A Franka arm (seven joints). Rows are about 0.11 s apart.
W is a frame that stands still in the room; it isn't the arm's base.
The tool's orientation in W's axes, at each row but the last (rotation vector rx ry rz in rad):
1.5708, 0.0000, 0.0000
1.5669, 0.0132, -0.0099
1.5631, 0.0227, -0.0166
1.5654, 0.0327, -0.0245
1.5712, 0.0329, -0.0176
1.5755, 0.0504, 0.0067
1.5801, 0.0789, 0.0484
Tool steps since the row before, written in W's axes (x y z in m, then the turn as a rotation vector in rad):
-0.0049, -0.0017, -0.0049, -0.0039, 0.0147, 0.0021
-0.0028, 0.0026, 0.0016, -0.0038, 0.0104, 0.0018
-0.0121, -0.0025, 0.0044, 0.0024, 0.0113, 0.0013
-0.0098, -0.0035, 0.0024, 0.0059, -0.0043, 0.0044
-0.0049, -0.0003, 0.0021, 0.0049, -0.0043, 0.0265
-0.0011, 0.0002, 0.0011, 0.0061, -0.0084, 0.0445
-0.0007, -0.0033, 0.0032, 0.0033, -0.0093, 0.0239
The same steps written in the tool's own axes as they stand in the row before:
-0.0049, -0.0049, 0.0017, -0.0039, 0.0021, -0.0147
-0.0028, 0.0016, -0.0026, -0.0038, 0.0018, -0.0104
-0.0122, 0.0041, 0.0025, 0.0024, 0.0014, -0.0113
-0.0099, 0.0020, 0.0035, 0.0057, 0.0046, 0.0044
-0.0050, 0.0019, 0.0003, 0.0040, 0.0266, 0.0043
-0.0011, 0.0011, -0.0002, 0.0046, 0.0447, 0.0084
-0.0010, 0.0032, 0.0032, 0.0021, 0.0240, 0.0093

